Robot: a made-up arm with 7 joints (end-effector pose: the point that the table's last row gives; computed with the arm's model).
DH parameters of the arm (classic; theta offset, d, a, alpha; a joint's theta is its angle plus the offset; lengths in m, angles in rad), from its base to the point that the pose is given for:
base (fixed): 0 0.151 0 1.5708
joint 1: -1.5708 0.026 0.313 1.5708
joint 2: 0.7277 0 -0.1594 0
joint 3: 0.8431 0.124 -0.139 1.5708
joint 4: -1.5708 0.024 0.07 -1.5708
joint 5: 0 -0.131 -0.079 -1.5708
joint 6: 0 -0.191 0.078 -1.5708
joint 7: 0 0.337 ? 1.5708
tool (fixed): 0 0.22 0 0
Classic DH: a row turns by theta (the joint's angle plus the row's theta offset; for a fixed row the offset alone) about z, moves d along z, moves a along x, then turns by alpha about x.
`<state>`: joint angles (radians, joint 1 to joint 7).
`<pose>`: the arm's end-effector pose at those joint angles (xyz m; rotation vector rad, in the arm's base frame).
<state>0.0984 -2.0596 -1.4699 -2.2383 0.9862 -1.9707 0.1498</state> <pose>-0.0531 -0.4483 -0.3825 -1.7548 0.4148 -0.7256</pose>
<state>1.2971 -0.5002 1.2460 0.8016 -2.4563 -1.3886 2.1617</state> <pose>0.2475 0.3310 -0.3521 -1.7495 -1.8415 0.5673</pose>
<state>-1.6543 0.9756 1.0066 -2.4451 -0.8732 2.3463 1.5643</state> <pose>-0.2273 0.4371 0.0200 -1.1979 0.9037 0.0903</pose>
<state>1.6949 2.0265 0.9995 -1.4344 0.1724 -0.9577 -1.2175</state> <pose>0.4918 -0.3778 -0.3009 -2.5776 -0.2955 -0.5008</pose>
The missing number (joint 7, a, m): 0.042
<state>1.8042 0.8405 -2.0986 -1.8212 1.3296 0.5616 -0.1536</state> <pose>0.4777 0.3261 -0.3213 -0.2174 1.0849 -1.2214</pose>
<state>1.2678 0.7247 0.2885 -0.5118 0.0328 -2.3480 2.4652</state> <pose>0.5081 -0.2222 0.0889 1.6836 -0.0370 -0.1496</pose>
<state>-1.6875 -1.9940 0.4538 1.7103 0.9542 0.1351 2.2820</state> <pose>-0.6486 -0.0270 -0.0818 -0.8571 -1.3262 1.3668</pose>
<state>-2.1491 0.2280 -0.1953 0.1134 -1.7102 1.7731 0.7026</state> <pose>0.1727 0.5561 0.0446 -1.9604 -1.3100 0.1072</pose>
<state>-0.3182 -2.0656 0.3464 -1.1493 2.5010 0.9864 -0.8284</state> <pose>-0.0881 -0.0249 0.5585 0.4324 2.3022 1.5363</pose>
